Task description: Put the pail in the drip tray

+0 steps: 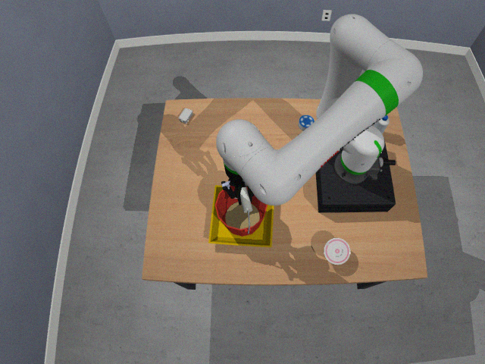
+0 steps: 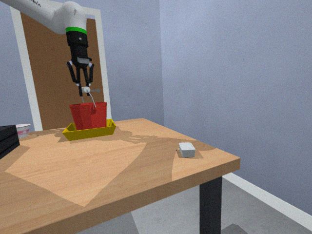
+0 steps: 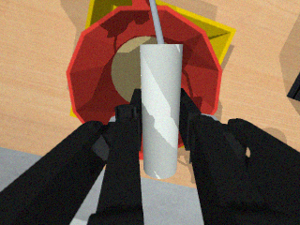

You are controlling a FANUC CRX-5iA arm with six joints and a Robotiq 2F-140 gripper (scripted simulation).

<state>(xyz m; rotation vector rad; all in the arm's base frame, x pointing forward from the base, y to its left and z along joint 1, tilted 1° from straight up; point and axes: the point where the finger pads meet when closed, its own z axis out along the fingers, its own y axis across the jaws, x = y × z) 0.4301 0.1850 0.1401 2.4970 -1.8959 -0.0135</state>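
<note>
Right now the pail handle is 1 cm ahead of my hand and 3 cm below it. Round my hand: yellow drip tray (1 cm ahead, 22 cm below); then small grey block (30 cm ahead, 49 cm to the right, 22 cm below); then red pail (1 cm ahead, 9 cm below).
</note>
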